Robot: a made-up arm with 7 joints. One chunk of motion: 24 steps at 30 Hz.
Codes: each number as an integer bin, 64 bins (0 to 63) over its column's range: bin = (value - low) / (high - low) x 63, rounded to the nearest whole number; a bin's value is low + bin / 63 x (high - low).
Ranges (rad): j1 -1.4..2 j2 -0.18..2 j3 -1.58..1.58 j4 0..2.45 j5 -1.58..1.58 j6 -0.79..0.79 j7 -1.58..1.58
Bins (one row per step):
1: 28 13 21 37 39 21 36
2: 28 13 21 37 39 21 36
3: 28 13 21 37 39 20 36
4: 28 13 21 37 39 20 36
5: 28 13 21 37 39 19 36
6: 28 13 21 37 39 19 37
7: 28 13 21 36 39 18 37
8: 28 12 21 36 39 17 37
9: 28 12 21 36 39 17 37
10: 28 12 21 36 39 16 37
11: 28 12 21 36 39 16 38
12: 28 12 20 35 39 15 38
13: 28 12 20 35 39 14 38
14: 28 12 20 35 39 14 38
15: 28 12 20 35 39 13 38
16: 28 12 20 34 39 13 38
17: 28 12 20 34 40 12 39
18: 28 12 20 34 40 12 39
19: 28 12 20 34 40 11 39
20: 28 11 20 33 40 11 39
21: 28 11 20 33 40 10 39
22: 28 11 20 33 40 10 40
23: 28 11 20 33 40 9 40
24: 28 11 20 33 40 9 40
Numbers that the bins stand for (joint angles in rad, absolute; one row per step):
1: 0.1111 0.2698 -0.5267 1.4389 0.3762 -0.2633 0.2257
2: 0.1111 0.2698 -0.5267 1.4389 0.3762 -0.2633 0.2257
3: 0.1111 0.2698 -0.5267 1.4389 0.3762 -0.2884 0.2257
4: 0.1111 0.2698 -0.5267 1.4389 0.3762 -0.2884 0.2257
5: 0.1111 0.2698 -0.5267 1.4389 0.3762 -0.3135 0.2257
6: 0.1111 0.2698 -0.5267 1.4389 0.3762 -0.3135 0.2759
7: 0.1111 0.2698 -0.5267 1.4000 0.3762 -0.3386 0.2759
8: 0.1111 0.2352 -0.5267 1.4000 0.3762 -0.3637 0.2759
9: 0.1111 0.2352 -0.5267 1.4000 0.3762 -0.3637 0.2759
10: 0.1111 0.2352 -0.5267 1.4000 0.3762 -0.3887 0.2759
11: 0.1111 0.2352 -0.5267 1.4000 0.3762 -0.3887 0.3260
12: 0.1111 0.2352 -0.5768 1.3611 0.3762 -0.4138 0.3260
13: 0.1111 0.2352 -0.5768 1.3611 0.3762 -0.4389 0.3260
14: 0.1111 0.2352 -0.5768 1.3611 0.3762 -0.4389 0.3260
15: 0.1111 0.2352 -0.5768 1.3611 0.3762 -0.4640 0.3260
16: 0.1111 0.2352 -0.5768 1.3222 0.3762 -0.4640 0.3260
17: 0.1111 0.2352 -0.5768 1.3222 0.4263 -0.4890 0.3762
18: 0.1111 0.2352 -0.5768 1.3222 0.4263 -0.4890 0.3762
19: 0.1111 0.2352 -0.5768 1.3222 0.4263 -0.5141 0.3762
20: 0.1111 0.2006 -0.5768 1.2833 0.4263 -0.5141 0.3762
21: 0.1111 0.2006 -0.5768 1.2833 0.4263 -0.5392 0.3762
22: 0.1111 0.2006 -0.5768 1.2833 0.4263 -0.5392 0.4263
23: 0.1111 0.2006 -0.5768 1.2833 0.4263 -0.5643 0.4263
24: 0.1111 0.2006 -0.5768 1.2833 0.4263 -0.5643 0.4263

